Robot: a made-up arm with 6 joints. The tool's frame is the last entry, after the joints.
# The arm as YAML. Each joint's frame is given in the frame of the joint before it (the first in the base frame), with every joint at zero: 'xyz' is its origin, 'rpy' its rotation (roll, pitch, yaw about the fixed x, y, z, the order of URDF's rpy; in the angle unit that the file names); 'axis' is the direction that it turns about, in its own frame. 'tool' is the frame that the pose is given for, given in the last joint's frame.
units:
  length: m
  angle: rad
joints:
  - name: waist
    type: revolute
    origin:
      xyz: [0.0, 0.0, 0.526]
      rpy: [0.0, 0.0, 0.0]
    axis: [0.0, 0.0, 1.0]
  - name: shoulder
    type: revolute
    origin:
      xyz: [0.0, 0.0, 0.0]
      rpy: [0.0, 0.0, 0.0]
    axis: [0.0, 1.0, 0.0]
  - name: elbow
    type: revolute
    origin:
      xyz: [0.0, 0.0, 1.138]
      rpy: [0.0, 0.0, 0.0]
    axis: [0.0, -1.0, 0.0]
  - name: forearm
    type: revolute
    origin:
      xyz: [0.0, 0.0, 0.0]
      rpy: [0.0, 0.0, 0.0]
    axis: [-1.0, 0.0, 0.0]
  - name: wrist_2
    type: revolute
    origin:
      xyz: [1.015, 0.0, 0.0]
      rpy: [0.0, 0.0, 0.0]
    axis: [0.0, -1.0, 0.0]
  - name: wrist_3
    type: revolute
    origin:
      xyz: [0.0, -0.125, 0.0]
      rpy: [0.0, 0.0, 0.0]
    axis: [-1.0, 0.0, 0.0]
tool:
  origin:
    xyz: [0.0, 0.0, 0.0]
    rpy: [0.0, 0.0, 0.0]
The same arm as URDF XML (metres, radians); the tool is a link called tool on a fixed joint. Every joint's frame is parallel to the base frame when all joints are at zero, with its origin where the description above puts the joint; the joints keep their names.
<robot name="arm">
<joint name="waist" type="continuous"><parent link="base_link"/><child link="link1"/><origin xyz="0 0 0.526"/><axis xyz="0 0 1"/></joint>
<joint name="shoulder" type="continuous"><parent link="link1"/><child link="link2"/><origin xyz="0 0 0"/><axis xyz="0 1 0"/></joint>
<joint name="elbow" type="continuous"><parent link="link2"/><child link="link3"/><origin xyz="0 0 1.138"/><axis xyz="0 -1 0"/></joint>
<joint name="forearm" type="continuous"><parent link="link3"/><child link="link4"/><origin xyz="0 0 0"/><axis xyz="-1 0 0"/></joint>
<joint name="wrist_2" type="continuous"><parent link="link4"/><child link="link5"/><origin xyz="1.015 0 0"/><axis xyz="0 -1 0"/></joint>
<joint name="wrist_3" type="continuous"><parent link="link5"/><child link="link6"/><origin xyz="0 -0.125 0"/><axis xyz="-1 0 0"/></joint>
<joint name="tool_joint" type="fixed"><parent link="link6"/><child link="tool"/><origin xyz="0 0 0"/></joint>
<link name="base_link"/>
<link name="link1"/>
<link name="link2"/>
<link name="link3"/>
<link name="link4"/>
<link name="link5"/>
<link name="link6"/>
<link name="tool"/>
</robot>

